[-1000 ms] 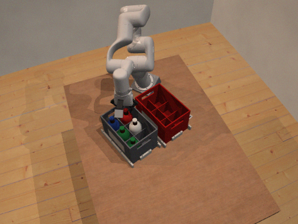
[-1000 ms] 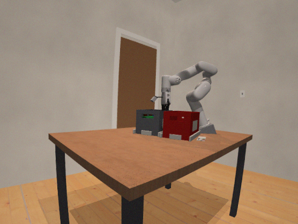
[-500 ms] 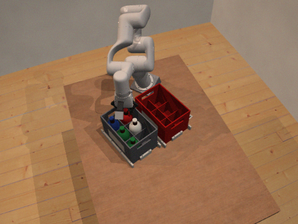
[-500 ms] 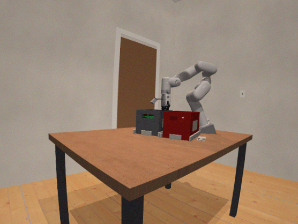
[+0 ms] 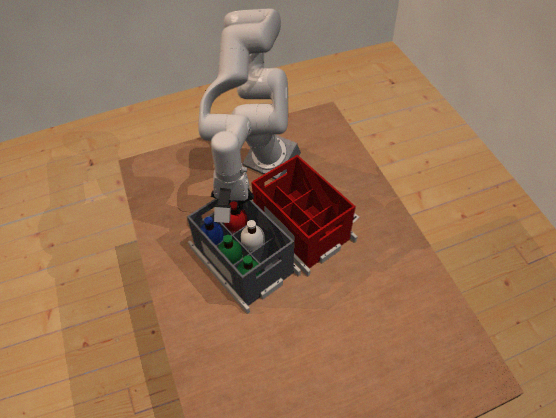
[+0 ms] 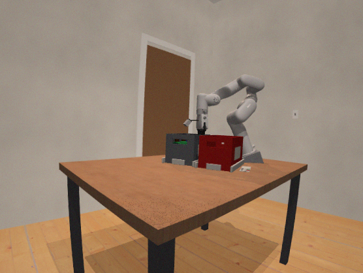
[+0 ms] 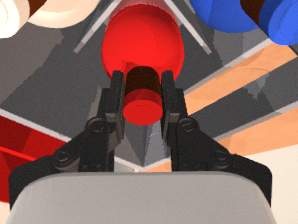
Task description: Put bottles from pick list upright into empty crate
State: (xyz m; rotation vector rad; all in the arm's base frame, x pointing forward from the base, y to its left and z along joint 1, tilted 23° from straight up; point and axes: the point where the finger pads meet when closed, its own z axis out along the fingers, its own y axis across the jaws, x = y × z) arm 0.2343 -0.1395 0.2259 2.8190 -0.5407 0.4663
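Right now my hand is 7 cm above the red bottle. Also, from my hand: white bottle 8 cm ahead, 7 cm below, 3 cm to the left; then blue bottle 9 cm to the right, 7 cm below, 3 cm ahead; then grey crate 10 cm ahead, 7 cm below, 1 cm to the right.
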